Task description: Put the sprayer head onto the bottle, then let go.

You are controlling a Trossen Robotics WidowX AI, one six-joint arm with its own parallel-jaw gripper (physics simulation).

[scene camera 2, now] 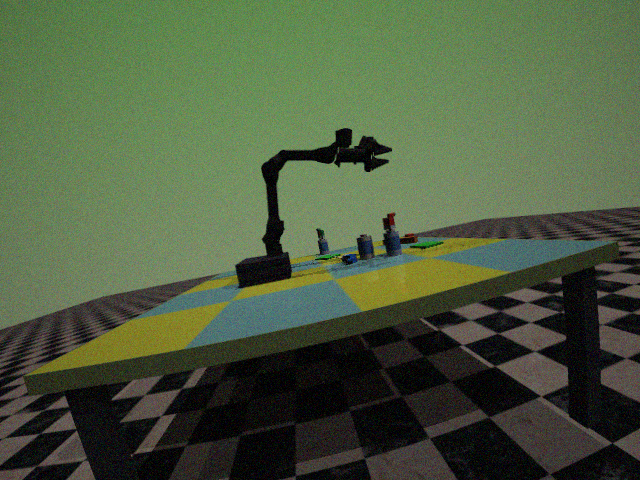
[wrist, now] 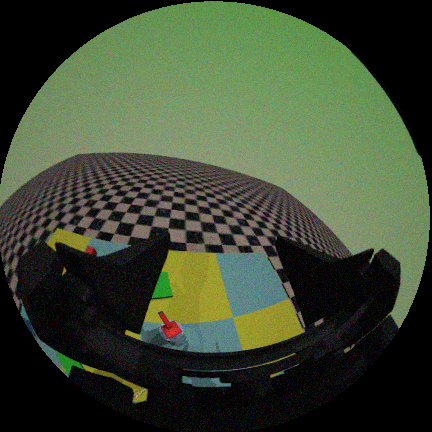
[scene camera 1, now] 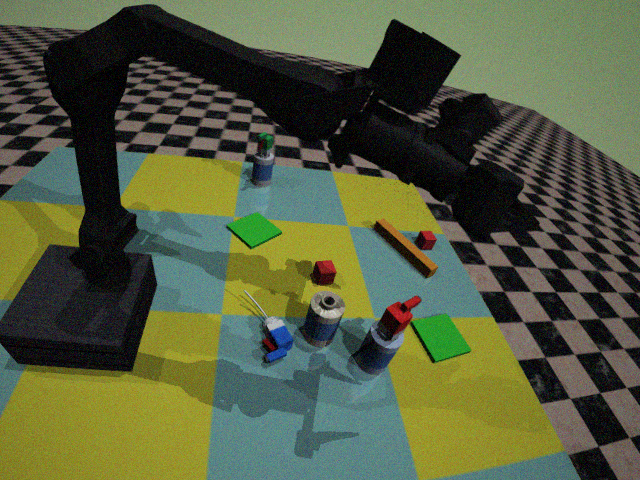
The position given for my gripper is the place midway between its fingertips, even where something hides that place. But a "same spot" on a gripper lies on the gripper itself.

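Labels:
Scene camera 2: my gripper visible. Gripper also in the wrist view (225,240). Scene camera 1: gripper there too. Same spot on the gripper: (scene camera 2: 378,149) and (scene camera 1: 503,216).

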